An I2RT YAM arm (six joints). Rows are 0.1 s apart.
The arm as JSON. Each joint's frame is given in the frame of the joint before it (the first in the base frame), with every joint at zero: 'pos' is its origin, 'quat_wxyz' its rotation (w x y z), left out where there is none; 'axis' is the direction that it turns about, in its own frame. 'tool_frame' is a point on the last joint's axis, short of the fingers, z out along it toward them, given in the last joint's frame.
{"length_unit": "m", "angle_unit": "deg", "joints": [
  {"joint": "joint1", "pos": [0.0, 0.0, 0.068], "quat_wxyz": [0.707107, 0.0, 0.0, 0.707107], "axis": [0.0, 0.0, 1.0]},
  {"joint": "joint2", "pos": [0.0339, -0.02, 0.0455], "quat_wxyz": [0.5, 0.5, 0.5, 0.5], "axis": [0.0, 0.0, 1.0]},
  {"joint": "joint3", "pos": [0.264, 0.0, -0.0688], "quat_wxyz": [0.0, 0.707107, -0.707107, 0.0], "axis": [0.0, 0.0, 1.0]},
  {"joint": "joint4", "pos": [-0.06, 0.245, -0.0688], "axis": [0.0, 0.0, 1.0]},
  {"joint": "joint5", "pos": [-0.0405, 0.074, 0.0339], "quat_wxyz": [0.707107, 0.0, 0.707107, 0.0], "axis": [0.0, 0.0, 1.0]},
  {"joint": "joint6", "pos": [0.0, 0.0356, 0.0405], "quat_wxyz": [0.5, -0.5, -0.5, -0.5], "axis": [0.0, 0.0, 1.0]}
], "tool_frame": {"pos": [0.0, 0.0, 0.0]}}
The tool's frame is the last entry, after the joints.
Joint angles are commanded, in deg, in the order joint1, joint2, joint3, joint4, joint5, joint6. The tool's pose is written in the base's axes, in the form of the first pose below.
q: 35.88, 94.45, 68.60, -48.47, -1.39, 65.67
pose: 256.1, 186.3, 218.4, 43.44, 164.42, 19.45
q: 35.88, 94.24, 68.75, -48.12, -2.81, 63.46
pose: 256.2, 187.4, 220.4, 39.99, 165.44, 21.39
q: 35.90, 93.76, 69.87, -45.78, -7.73, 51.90
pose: 259.3, 193.6, 230.1, 21.39, 166.86, 29.10
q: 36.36, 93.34, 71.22, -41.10, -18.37, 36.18
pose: 261.9, 206.8, 244.2, -6.55, 163.36, 44.31
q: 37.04, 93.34, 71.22, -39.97, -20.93, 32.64
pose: 259.9, 212.0, 245.6, -13.67, 161.81, 47.62
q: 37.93, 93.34, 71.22, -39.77, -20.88, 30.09
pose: 256.8, 216.2, 245.8, -18.49, 160.72, 47.31
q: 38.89, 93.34, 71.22, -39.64, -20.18, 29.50
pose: 253.6, 220.4, 245.8, -20.41, 160.28, 46.58
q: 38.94, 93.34, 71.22, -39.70, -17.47, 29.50
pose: 254.6, 219.4, 245.2, -19.42, 159.81, 43.14
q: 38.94, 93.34, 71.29, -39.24, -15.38, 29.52
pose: 256.2, 219.2, 245.7, -18.63, 158.81, 40.85
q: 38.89, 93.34, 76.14, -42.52, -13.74, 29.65
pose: 260.8, 221.2, 268.2, -17.84, 156.89, 39.76
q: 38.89, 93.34, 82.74, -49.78, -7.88, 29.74
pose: 262.5, 218.0, 296.0, -15.35, 156.01, 32.28
